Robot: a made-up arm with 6 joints. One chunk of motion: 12 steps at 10 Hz.
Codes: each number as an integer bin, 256 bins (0 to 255) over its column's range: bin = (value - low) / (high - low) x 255, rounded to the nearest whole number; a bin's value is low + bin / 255 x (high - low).
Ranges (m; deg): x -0.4..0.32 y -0.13..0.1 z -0.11..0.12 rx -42..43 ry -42..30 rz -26..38
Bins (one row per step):
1: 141 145 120 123 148 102
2: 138 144 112 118 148 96
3: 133 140 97 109 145 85
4: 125 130 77 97 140 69
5: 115 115 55 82 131 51
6: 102 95 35 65 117 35
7: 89 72 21 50 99 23
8: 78 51 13 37 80 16
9: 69 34 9 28 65 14
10: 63 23 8 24 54 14
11: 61 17 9 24 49 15
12: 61 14 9 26 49 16
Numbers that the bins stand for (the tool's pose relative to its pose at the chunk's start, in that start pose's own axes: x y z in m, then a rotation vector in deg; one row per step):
1: -0.0019 0.0008 -0.0018 -1.00 -0.21 -0.40
2: -0.0104 -0.0001 -0.0090 -2.67 -0.21 -1.91
3: -0.0245 -0.0037 -0.0225 -5.67 -1.06 -4.67
4: -0.0471 -0.0127 -0.0405 -9.67 -2.47 -8.68
5: -0.0753 -0.0263 -0.0604 -14.67 -5.01 -13.20
6: -0.1120 -0.0443 -0.0784 -20.33 -8.96 -17.22
7: -0.1487 -0.0651 -0.0911 -25.33 -14.05 -20.23
8: -0.1798 -0.0840 -0.0983 -29.67 -19.41 -21.98
9: -0.2052 -0.0993 -0.1019 -32.67 -23.65 -22.49
10: -0.2221 -0.1093 -0.1028 -34.00 -26.75 -22.49
11: -0.2278 -0.1147 -0.1019 -34.00 -28.16 -22.24
12: -0.2278 -0.1174 -0.1019 -33.33 -28.16 -21.98

